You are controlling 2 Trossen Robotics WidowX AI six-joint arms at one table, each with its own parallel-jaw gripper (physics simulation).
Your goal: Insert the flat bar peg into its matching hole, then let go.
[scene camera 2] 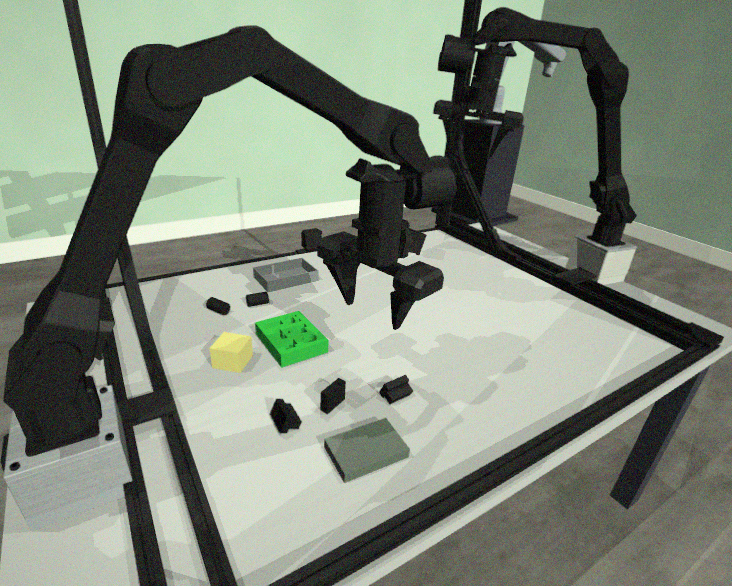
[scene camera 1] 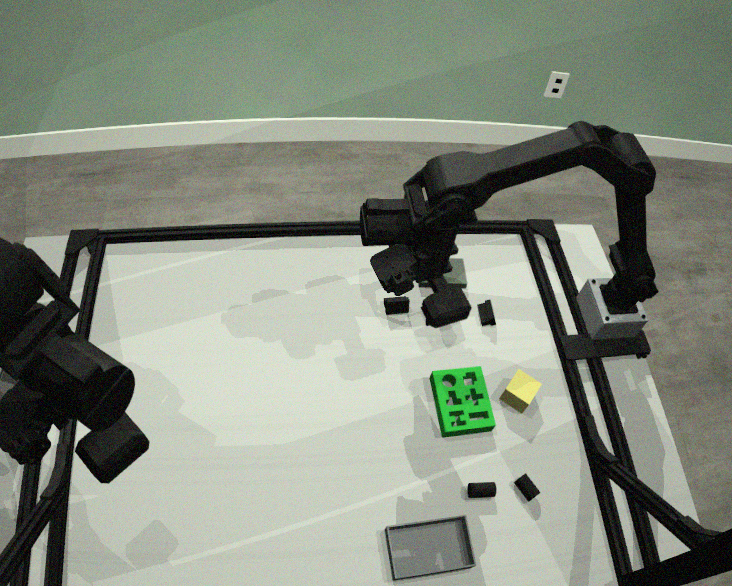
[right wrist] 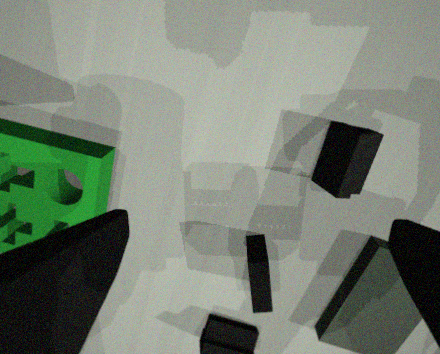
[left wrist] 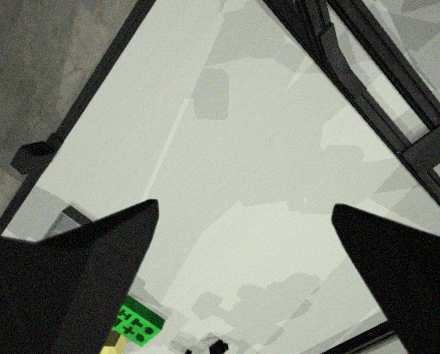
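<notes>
The flat bar peg [scene camera 2: 332,395] [right wrist: 259,275] is a thin black bar standing on edge on the table, between two other black pegs. In scene camera 1 it is hidden by the right gripper. The green board [scene camera 1: 486,400] [scene camera 2: 274,345] [right wrist: 95,175] [left wrist: 144,342] lies flat; its slot-shaped hole [scene camera 1: 478,416] is at a lower corner in scene camera 1. My right gripper [scene camera 1: 416,307] [scene camera 2: 373,314] [right wrist: 258,227] is open and empty, pointing down above the table near the bar peg. My left gripper [scene camera 1: 65,467] [scene camera 2: 479,116] [left wrist: 244,209] is open and empty, far from the board.
A black peg [scene camera 1: 396,305] [scene camera 2: 396,389] [right wrist: 345,160] and another peg [scene camera 1: 487,312] [scene camera 2: 285,415] [right wrist: 229,335] flank the bar. A grey-green block [scene camera 2: 366,449] [right wrist: 372,300] lies close by. A yellow block [scene camera 1: 520,389] [scene camera 2: 230,351] stands beside the board. Two pegs lie near the grey tray [scene camera 1: 430,575].
</notes>
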